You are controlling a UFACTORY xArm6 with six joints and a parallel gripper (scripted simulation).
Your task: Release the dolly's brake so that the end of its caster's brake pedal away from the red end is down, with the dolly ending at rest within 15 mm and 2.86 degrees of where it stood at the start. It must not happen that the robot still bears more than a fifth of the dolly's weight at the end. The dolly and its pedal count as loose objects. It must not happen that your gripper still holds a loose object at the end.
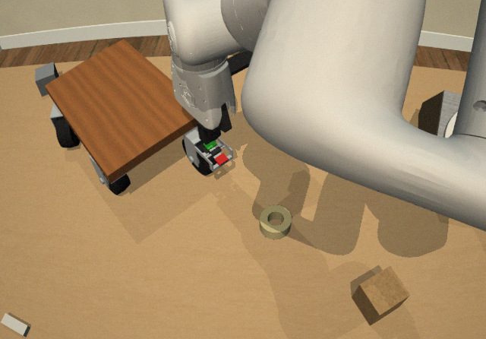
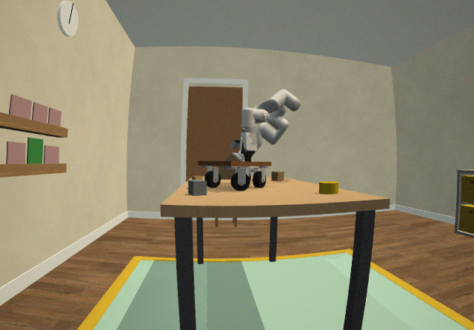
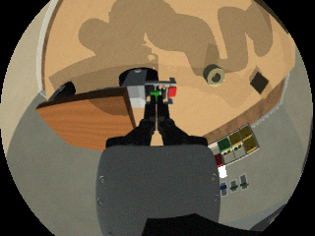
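The caster brake pedal is 50 mm below my hand, 10 mm to the left of it and 10 mm behind it. Round my hand: brown block (280 mm to the right, 180 mm behind, 110 mm below); brown cube (270 mm behind, 250 mm to the left, 100 mm below); red toy brick (180 mm to the right, 180 mm behind, 110 mm below).
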